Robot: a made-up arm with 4 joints.
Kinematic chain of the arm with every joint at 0, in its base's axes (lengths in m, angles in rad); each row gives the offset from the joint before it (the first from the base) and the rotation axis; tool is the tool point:
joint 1: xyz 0 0 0.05 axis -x
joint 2: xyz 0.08 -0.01 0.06 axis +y
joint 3: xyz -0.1 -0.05 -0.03 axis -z
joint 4: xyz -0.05 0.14 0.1 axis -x
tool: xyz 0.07 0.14 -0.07
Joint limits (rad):
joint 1: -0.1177..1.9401
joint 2: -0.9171..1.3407
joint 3: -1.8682..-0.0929
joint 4: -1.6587..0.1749
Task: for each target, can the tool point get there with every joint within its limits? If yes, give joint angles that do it. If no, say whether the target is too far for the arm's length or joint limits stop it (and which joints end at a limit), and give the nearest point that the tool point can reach.
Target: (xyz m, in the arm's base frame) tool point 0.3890 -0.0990 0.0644
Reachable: no: joint limits stop it (at a limit: joint 1, joint 2, joint 3, joint 4) | nearest point 0.2675 0.1134 0.2698 | short by 0.320 m
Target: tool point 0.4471 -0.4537 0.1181
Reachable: no: too far | nearest point 0.2227 -0.1446 0.4317 | short by 0.494 m
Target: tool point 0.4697 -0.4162 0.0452
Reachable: no: too far | nearest point 0.2227 -0.1446 0.4317 | short by 0.533 m
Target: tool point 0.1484 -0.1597 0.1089
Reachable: no: joint limits stop it (at a limit: joint 1, joint 2, joint 4) | nearest point -0.0512 -0.1982 -0.0478 | short by 0.257 m
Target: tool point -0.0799 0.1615 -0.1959
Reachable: yes | joints 1.7685 -0.0211 -0.2804 -0.9998
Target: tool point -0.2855 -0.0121 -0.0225
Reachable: yes | joints 1.0779 -0.4809 -1.2291 -0.5017
